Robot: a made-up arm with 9 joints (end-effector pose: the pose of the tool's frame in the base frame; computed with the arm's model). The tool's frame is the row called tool. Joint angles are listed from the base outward.
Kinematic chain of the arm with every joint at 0, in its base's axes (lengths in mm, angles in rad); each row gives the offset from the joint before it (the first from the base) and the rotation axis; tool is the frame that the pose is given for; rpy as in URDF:
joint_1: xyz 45 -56 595 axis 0.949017 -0.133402 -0.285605
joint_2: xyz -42 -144 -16 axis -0.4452 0.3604 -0.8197
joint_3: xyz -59 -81 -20 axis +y
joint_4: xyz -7 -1 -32 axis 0.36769 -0.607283 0.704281
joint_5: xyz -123 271 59 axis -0.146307 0.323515 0.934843
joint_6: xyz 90 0 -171 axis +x
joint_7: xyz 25 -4 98 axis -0.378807 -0.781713 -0.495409
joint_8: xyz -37 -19 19 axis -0.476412 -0.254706 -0.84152
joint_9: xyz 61 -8 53 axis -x
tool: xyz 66 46 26 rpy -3.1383 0.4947 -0.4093
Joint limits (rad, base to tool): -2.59..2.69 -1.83..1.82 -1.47..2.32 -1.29..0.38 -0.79..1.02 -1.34..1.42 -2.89..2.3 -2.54..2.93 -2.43..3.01
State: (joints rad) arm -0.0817 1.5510 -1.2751 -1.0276 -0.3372 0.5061 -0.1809 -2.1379 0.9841
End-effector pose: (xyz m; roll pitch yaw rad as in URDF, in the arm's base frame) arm 0.1458 -0.1568 0.5542 2.1354 -0.2661 -0.1785
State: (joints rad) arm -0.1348 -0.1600 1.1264 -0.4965 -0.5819 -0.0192 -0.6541 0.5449 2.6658
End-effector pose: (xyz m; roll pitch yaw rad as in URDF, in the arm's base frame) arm -0.0719 -0.2335 0.5063 -0.5850 0.4900 -0.7173
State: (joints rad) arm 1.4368 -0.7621 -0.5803 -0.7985 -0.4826 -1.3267 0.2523 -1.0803 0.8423
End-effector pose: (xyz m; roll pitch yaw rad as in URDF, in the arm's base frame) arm 0.2006 -0.0137 0.7477 -3.0298 0.6589 -0.4060
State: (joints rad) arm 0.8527 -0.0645 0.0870 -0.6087 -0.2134 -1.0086 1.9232 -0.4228 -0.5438
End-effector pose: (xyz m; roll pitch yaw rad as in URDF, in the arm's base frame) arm 0.1266 0.2650 0.5430 2.7344 -0.4520 -0.5203
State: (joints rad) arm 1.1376 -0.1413 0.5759 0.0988 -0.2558 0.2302 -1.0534 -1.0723 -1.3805
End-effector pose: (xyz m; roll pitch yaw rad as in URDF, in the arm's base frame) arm 0.0346 0.0190 0.6109 -2.8740 -1.2358 -2.0835
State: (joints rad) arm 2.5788 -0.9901 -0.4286 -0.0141 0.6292 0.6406 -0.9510 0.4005 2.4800
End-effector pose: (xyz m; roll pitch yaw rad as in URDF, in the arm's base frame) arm -0.0532 -0.0628 0.7698 -2.4634 0.0103 -2.0542
